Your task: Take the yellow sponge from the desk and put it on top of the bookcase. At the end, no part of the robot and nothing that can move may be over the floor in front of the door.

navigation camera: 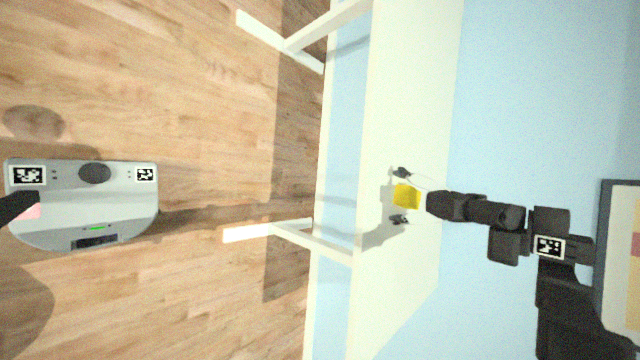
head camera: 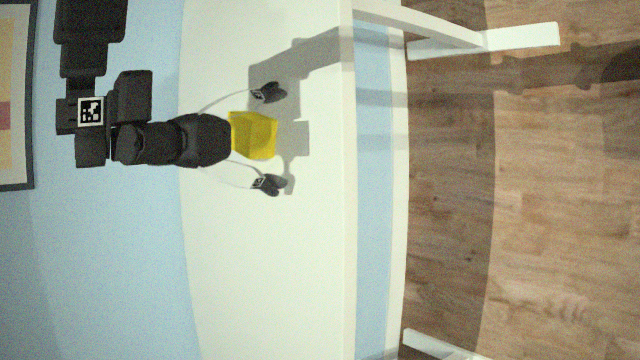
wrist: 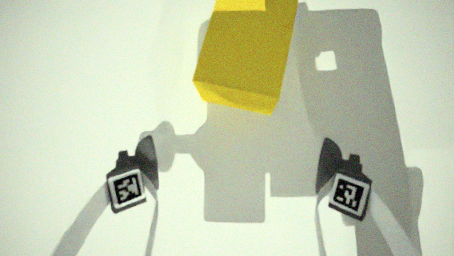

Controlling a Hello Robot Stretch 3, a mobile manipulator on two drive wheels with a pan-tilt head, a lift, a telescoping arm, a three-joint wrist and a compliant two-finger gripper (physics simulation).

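Where they show: gripper, between the fingertips: [navigation camera: 393,194] [head camera: 281,137] [wrist: 236,155]; robot's base, origin of its link: [navigation camera: 95,172].
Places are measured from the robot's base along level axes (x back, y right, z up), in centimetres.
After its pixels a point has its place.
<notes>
The yellow sponge [head camera: 254,135] {y 64.8, x 3.4, z 98.9 cm} [navigation camera: 407,196] {y 64.9, x 3.1, z 99.1 cm} [wrist: 245,55] {y 67.5, x 3.6, z 99.5 cm} is on the white desk [head camera: 270,275] {y 70.2, x -20.8, z 95.0 cm} [navigation camera: 415,100] {y 77.3, x -29.0, z 95.0 cm} [wrist: 75,60] {y 70.9, x -13.2, z 95.0 cm}. In the wrist view it is cut off by the top edge, beyond the fingertips and slightly turned. My gripper [head camera: 271,138] {y 60.6, x 2.7, z 96.5 cm} [navigation camera: 400,196] {y 60.6, x 2.7, z 96.5 cm} [wrist: 236,155] {y 60.6, x 2.7, z 96.5 cm} is open and empty, with its fingers wide apart above the desk. In the head and navigation views the fingertips appear on either side of the sponge, with gaps. The gripper body covers a little of the sponge's wall side in the head view. The bookcase and the door do not show.
The light blue wall [head camera: 110,250] {y 128.3, x -23.6, z 119.4 cm} [navigation camera: 520,100] {y 129.3, x -36.1, z 119.4 cm} runs behind the desk, with a framed picture [head camera: 30,165] {y 124.2, x 3.1, z 142.7 cm} [navigation camera: 606,230] {y 123.3, x 14.2, z 143.7 cm} on it. White desk legs [head camera: 520,36] [navigation camera: 250,232] stand on the wooden floor [head camera: 565,200] {y 51.8, x -17.4, z -0.1 cm} [navigation camera: 175,100] {y 26.8, x -34.8, z -0.1 cm}. My grey base [navigation camera: 125,195] {y 7.2, x 8.0, z 16.0 cm} stands on the floor in front.
</notes>
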